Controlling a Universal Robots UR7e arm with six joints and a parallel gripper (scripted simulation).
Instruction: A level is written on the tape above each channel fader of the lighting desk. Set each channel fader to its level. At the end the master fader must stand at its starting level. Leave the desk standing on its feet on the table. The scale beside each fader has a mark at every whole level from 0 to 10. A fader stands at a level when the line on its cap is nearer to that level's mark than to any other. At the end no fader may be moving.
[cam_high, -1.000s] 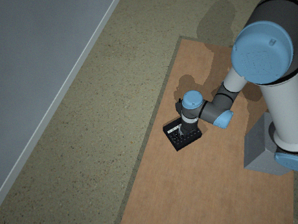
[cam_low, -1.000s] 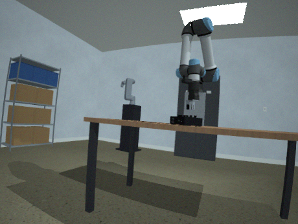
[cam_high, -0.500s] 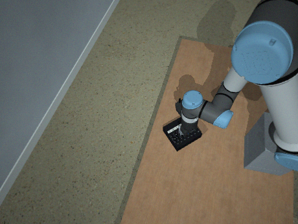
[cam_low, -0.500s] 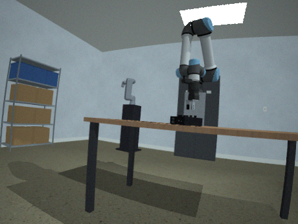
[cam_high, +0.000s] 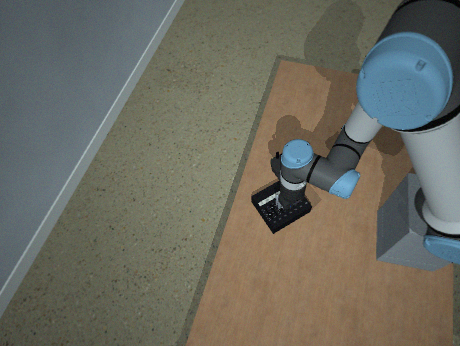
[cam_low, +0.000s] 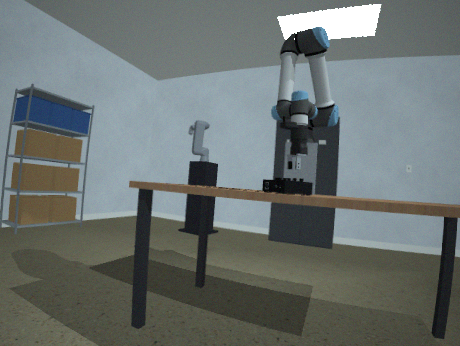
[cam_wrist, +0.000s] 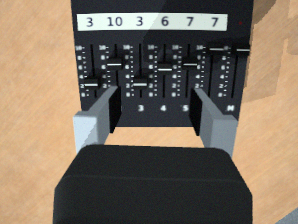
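Right now the channel 3 cap is 60 mm below my hand, 10 mm to the left of it and 10 mm ahead of it. Round my hand: channel 5 cap: 60 mm below, 40 mm to the right; then channel 1 cap: 60 mm below, 50 mm to the left, 30 mm ahead; then channel 4 cap: 60 mm below, 20 mm to the right, 10 mm ahead.
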